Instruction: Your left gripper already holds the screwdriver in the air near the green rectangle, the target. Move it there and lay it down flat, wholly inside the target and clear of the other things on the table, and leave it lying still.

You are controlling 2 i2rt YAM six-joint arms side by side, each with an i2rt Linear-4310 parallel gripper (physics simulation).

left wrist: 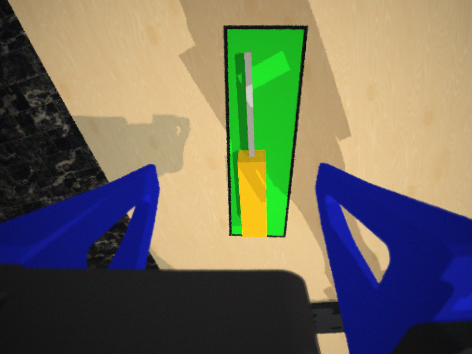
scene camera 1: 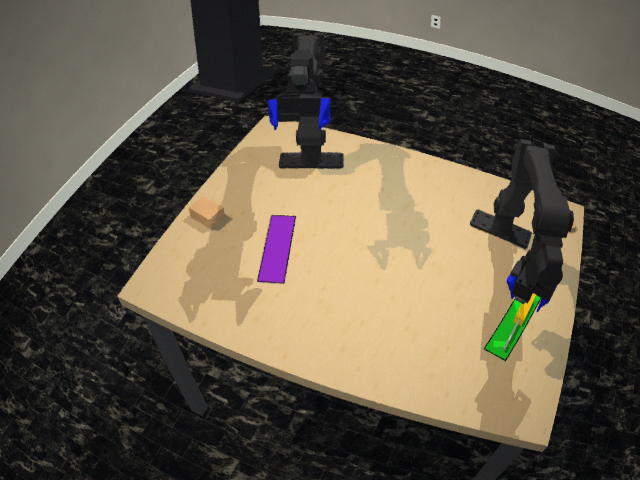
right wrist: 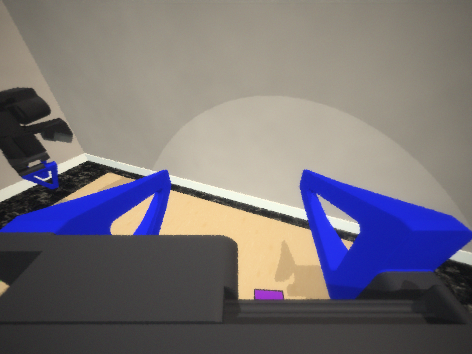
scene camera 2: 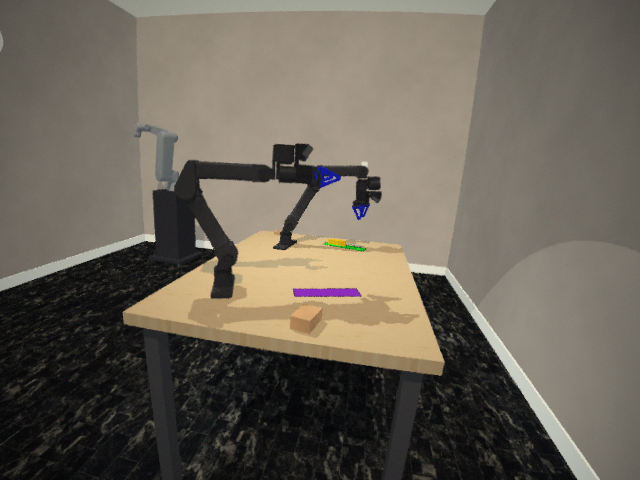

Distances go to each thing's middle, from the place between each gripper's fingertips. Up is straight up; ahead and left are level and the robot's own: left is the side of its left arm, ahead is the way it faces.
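The orange-brown block (scene camera 1: pixel 204 211), as I count from my right hand, is 320 mm to the right, 10 mm ahead and 390 mm below. The green rectangle (scene camera 1: pixel 495 345) is 600 mm to the left of my right hand, 40 mm behind it and 410 mm below it. As for the purple rectangle (scene camera 1: pixel 274 262), my right hand is 10 mm short of it, 80 mm to the left of it and 410 mm above it.
Counted from my left hand, the purple rectangle is 680 mm to the right, 20 mm behind and 170 mm below. The orange-brown block is 920 mm to the right of my left hand, and it is also 30 mm behind that hand and 150 mm below it. My left hand is 80 mm past the green rectangle and 170 mm above it.
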